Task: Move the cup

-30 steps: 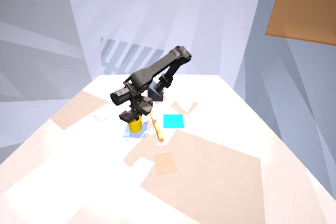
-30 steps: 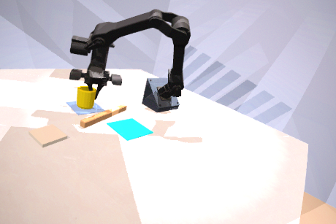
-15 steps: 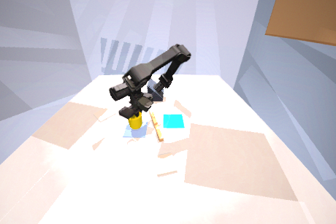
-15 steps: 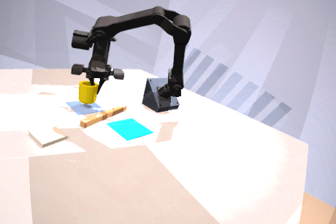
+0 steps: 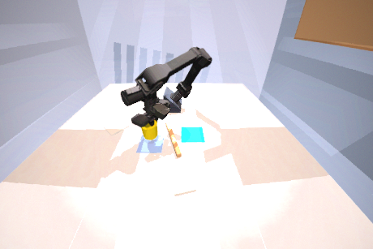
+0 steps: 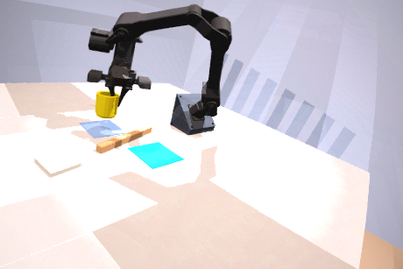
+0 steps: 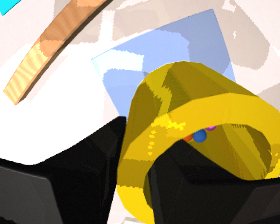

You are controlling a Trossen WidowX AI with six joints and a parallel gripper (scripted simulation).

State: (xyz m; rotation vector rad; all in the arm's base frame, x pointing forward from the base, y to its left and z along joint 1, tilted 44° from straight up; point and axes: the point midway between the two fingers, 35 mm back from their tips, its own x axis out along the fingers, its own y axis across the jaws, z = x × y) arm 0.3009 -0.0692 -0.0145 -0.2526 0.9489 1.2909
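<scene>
Right now the cyan pad is 4 cm behind my gripper tip, 18 cm to the left of it and 9 cm below it. From my gripper tip the other things lie so: blue marble: 3 cm ahead, 3 cm to the right, 2 cm below; pale blue pad: 3 cm ahead, 2 cm to the right, 9 cm below; yellow cup: 2 cm ahead, 2 cm to the right.
</scene>
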